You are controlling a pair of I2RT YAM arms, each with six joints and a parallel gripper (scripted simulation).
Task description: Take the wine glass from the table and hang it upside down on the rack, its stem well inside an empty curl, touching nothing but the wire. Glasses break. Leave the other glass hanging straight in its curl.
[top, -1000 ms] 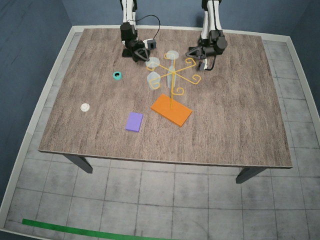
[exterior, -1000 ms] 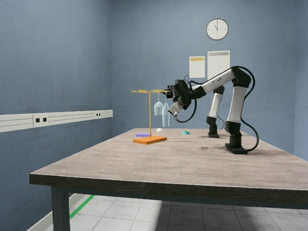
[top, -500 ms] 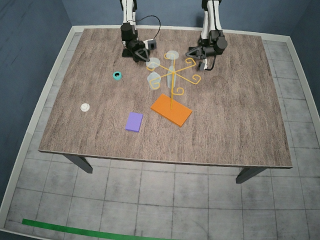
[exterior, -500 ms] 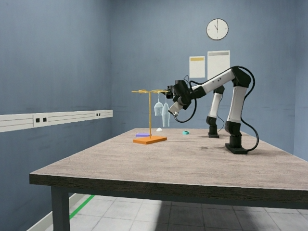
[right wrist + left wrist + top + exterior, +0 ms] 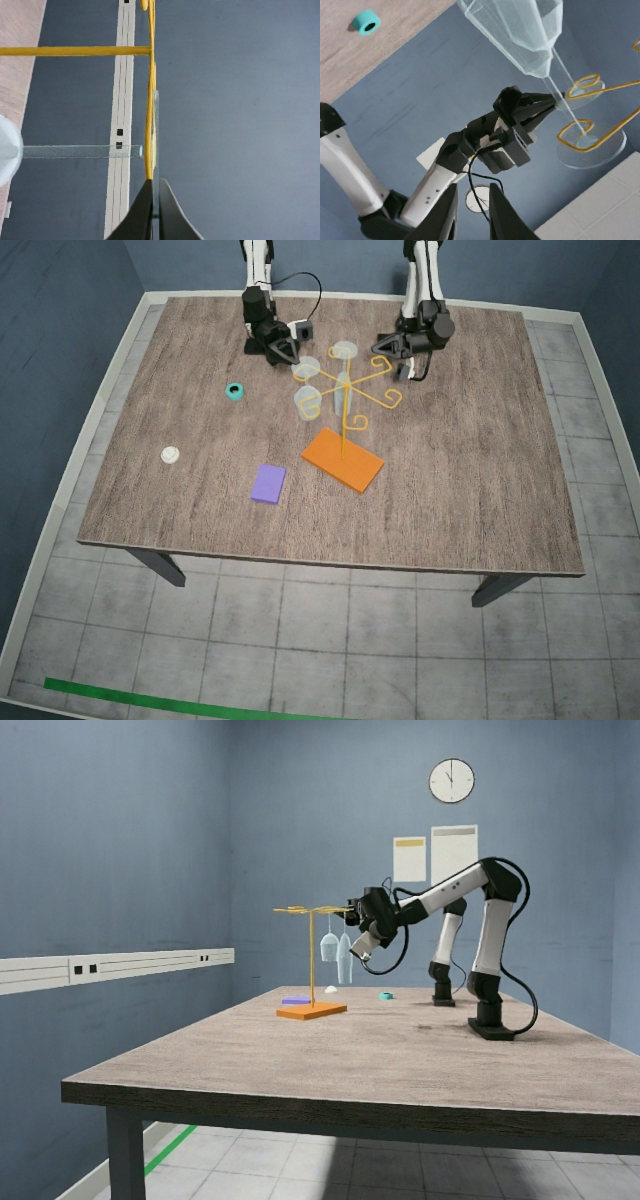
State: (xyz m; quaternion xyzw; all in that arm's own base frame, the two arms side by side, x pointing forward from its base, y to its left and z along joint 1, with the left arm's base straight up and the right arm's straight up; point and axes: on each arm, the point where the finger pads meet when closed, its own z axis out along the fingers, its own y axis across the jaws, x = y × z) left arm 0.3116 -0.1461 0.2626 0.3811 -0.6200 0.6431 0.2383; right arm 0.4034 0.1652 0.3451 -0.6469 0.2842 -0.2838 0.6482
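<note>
Right now my left hand is 80 mm short of the narrow glass, 90 mm to the left of it and 20 mm above it. From my left hand the other things lie so: white round piece (150 mm ahead, 640 mm to the right, 260 mm below); then yellow wire rack (200 mm ahead, 90 mm to the right, 90 mm below).
</note>
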